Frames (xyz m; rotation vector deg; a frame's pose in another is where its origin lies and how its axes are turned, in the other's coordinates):
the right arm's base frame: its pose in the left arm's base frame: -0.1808 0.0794 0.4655 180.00 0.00 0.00
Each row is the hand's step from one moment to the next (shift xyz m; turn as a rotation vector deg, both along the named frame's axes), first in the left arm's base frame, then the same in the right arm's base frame.
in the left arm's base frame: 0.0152 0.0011 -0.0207 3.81 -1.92 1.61
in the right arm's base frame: 0.0152 -0.0011 0.0207 3.81 1.92 -1.61
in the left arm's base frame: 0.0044 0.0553 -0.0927 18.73 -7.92 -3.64
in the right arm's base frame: 0.0044 -0.0553 0.0927 18.73 7.92 3.64
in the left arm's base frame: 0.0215 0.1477 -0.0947 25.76 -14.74 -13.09
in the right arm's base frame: 0.0215 -0.1477 0.0947 25.76 14.74 13.09
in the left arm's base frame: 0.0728 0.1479 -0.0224 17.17 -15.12 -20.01
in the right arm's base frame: 0.0728 -0.1479 0.0224 17.17 15.12 20.01
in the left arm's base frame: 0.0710 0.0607 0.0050 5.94 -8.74 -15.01
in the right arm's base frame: 0.0710 -0.0607 -0.0050 5.94 8.74 15.01
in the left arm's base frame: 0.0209 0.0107 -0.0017 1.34 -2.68 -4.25
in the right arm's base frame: 0.0209 -0.0107 0.0017 1.34 2.68 4.25
